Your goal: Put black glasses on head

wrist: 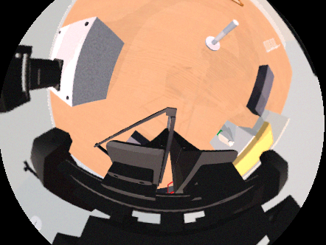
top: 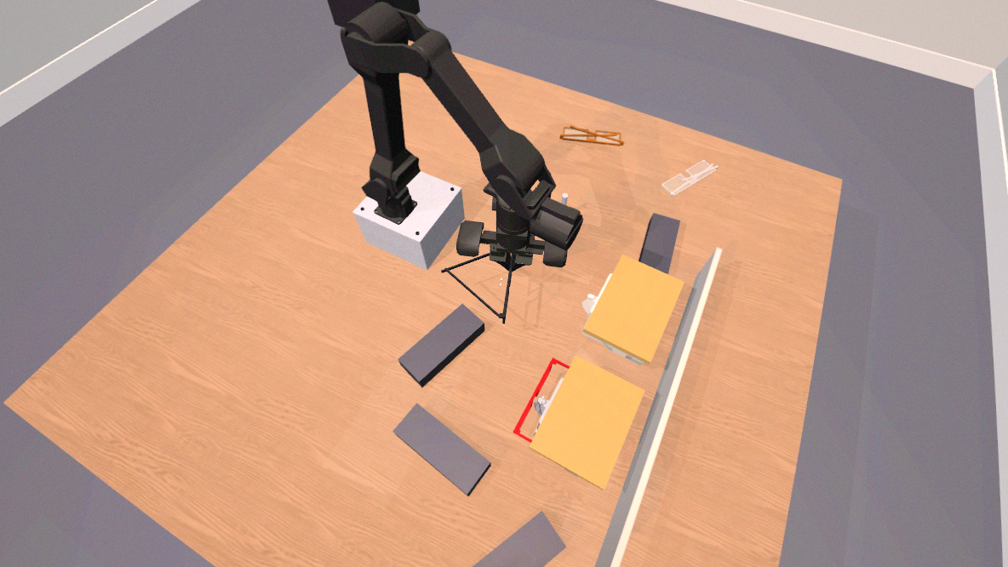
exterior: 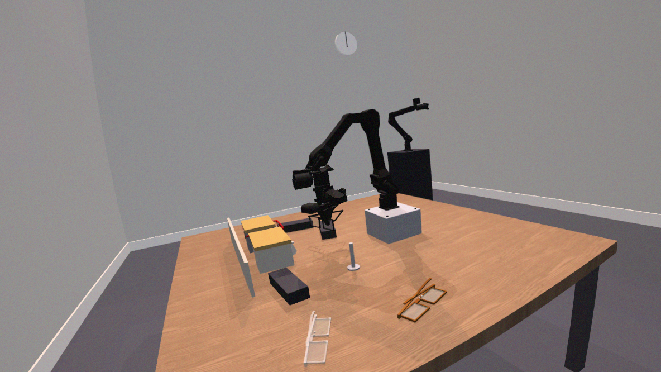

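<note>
Right now my gripper tip is 22 cm to the right of the white peg, 6 cm above it and 1 cm short of it. The rest, counted from my gripper tip: thin white panel 34 cm ahead, 8 cm to the right, 3 cm below.
</note>
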